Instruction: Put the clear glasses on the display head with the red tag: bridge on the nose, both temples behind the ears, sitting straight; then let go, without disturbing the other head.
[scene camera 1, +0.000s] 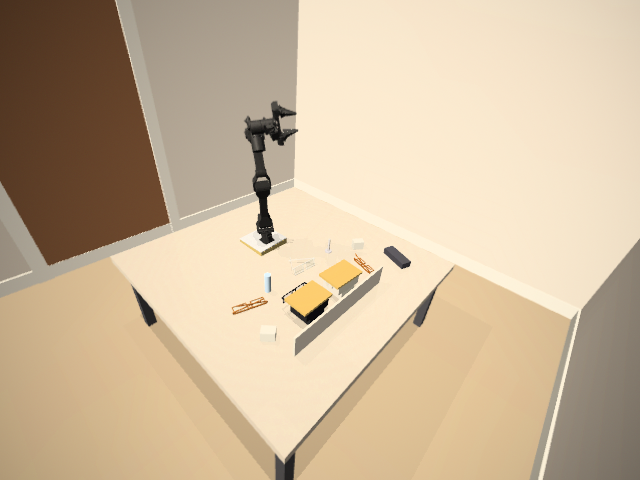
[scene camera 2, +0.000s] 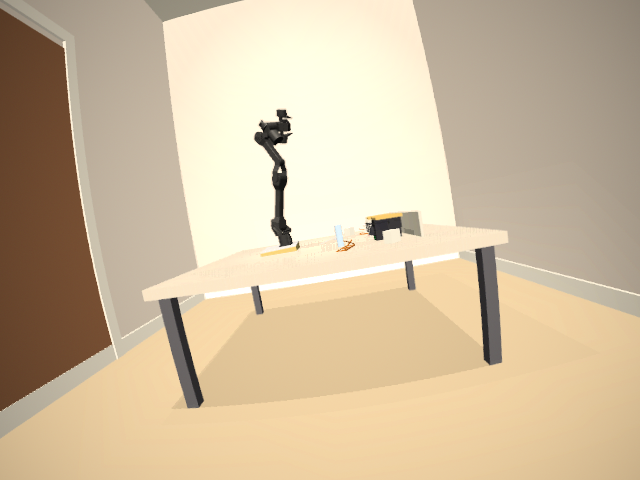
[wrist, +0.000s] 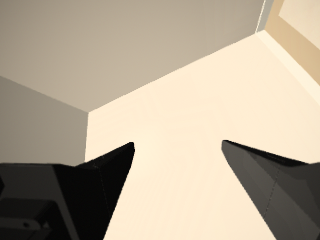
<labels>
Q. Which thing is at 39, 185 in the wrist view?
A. My gripper.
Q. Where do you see a grey panel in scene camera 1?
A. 314, 329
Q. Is my gripper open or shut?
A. Open.
</labels>
